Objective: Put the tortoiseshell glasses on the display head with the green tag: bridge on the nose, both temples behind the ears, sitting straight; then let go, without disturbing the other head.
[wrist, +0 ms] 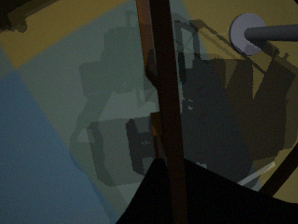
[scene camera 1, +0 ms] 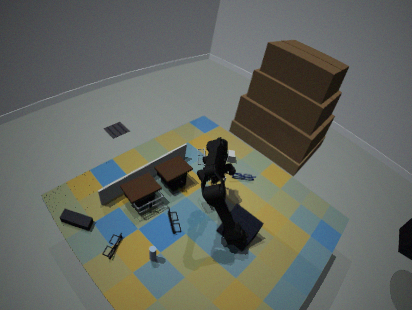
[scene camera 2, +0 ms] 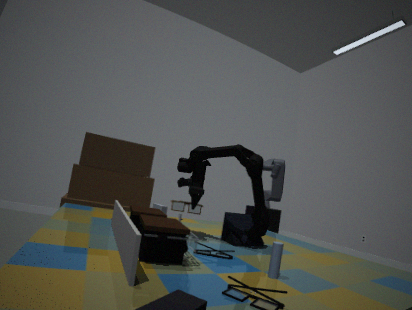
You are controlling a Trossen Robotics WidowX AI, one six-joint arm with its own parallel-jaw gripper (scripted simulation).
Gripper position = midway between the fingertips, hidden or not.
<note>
I see my gripper [wrist: 166,166] and a stand [scene camera 2: 161,249].
</note>
